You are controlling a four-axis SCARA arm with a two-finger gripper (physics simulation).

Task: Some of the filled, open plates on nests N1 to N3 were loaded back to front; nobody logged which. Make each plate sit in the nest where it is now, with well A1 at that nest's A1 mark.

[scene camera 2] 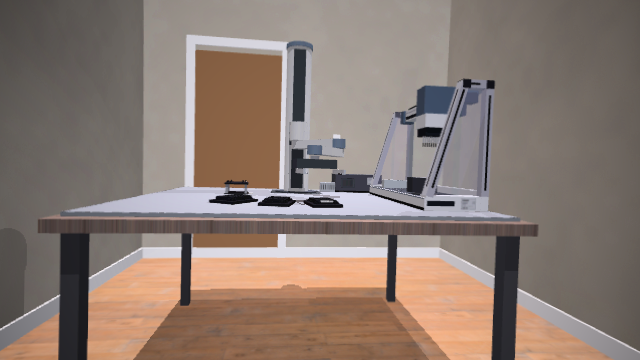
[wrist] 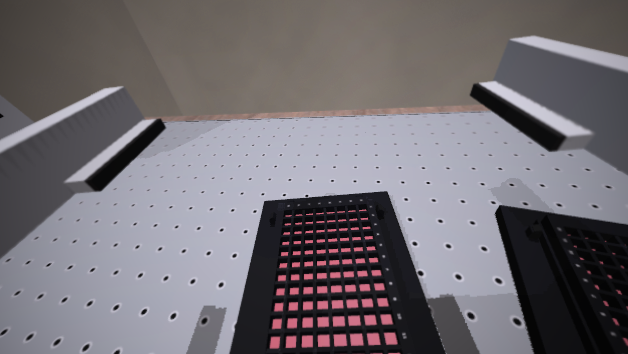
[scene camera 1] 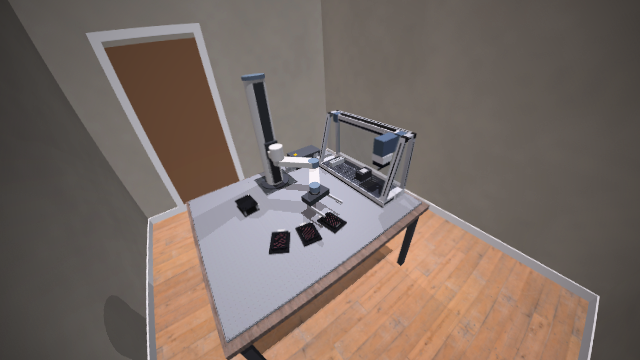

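Note:
Three black plates with pink-filled wells sit in black nests in a row: a left plate, a middle plate and a right plate. My gripper is open and empty, above and just behind the right plate. In the wrist view that plate lies low between the fingers in its nest; the near end is cut off. Part of the middle plate shows at the right edge. No A1 mark or nest label is readable, so I cannot tell how the plates are turned.
A small black stand on posts is at the back left. The arm's column rises at the back, with a dark box to its right. A gantry machine stands along the right side.

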